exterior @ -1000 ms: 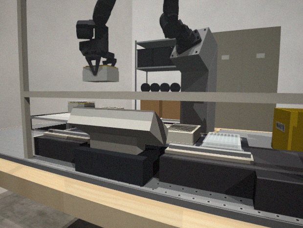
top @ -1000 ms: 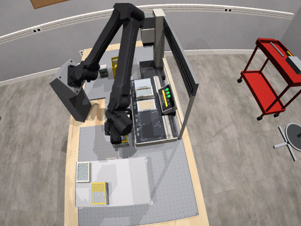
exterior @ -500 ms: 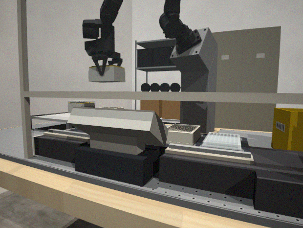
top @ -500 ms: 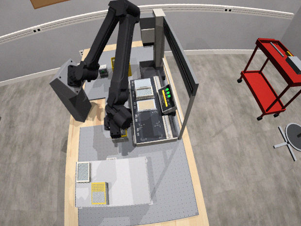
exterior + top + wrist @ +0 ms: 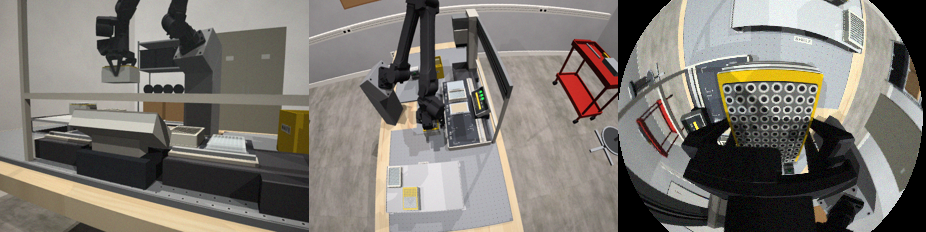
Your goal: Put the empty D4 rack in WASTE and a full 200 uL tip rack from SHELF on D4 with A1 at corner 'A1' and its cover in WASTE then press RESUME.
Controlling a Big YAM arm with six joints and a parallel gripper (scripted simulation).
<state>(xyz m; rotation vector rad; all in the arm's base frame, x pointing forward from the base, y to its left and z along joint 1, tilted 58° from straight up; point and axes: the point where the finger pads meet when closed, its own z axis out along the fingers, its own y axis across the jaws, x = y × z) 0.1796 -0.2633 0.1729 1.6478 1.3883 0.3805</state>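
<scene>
My hand is 250 mm above the black spare nest, 140 mm to the right of it and 90 mm short of it. The rest, counted from my hand: shelf unit (250 mm behind, 210 mm to the right, 200 mm below); tan plate (250 mm ahead, 200 mm below, 90 mm to the left); frame post (280 mm ahead, 230 mm to the right, 20 mm below).
</scene>
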